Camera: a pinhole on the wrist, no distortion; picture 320 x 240 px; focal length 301.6 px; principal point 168.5 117.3 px. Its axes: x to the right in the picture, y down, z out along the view. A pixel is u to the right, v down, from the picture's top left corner.
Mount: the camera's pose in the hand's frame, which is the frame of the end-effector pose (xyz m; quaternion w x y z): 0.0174 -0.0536 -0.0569 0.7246 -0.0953 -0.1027 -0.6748
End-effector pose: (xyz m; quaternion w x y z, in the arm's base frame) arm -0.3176 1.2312 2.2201 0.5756 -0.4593 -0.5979 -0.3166
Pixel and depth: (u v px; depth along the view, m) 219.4 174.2 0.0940
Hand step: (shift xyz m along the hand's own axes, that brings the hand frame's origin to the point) 0.0343 -0.0415 0.0378
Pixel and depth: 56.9 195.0 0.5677
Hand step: 0.1375 0.3152 0.4303
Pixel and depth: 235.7 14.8 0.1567
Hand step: -0.0365 -0.0475 0.1033
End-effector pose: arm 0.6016 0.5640 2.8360 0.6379 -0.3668 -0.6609 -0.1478
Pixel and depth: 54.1 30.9 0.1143
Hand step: -0.0205 0.0172 0.0409
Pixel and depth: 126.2 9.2 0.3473
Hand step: -0.1171 0.0803 0.2632
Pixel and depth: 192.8 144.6 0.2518
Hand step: 0.0364 -0.0017 0.1907
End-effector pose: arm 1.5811 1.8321 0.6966 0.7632 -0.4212 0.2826 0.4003
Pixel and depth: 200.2 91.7 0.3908
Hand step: -0.0208 0.0128 0.3299
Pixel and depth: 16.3 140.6 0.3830
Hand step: 0.0260 0.2397 0.2575
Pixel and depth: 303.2 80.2 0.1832
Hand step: -0.0032 -0.0829 0.1418
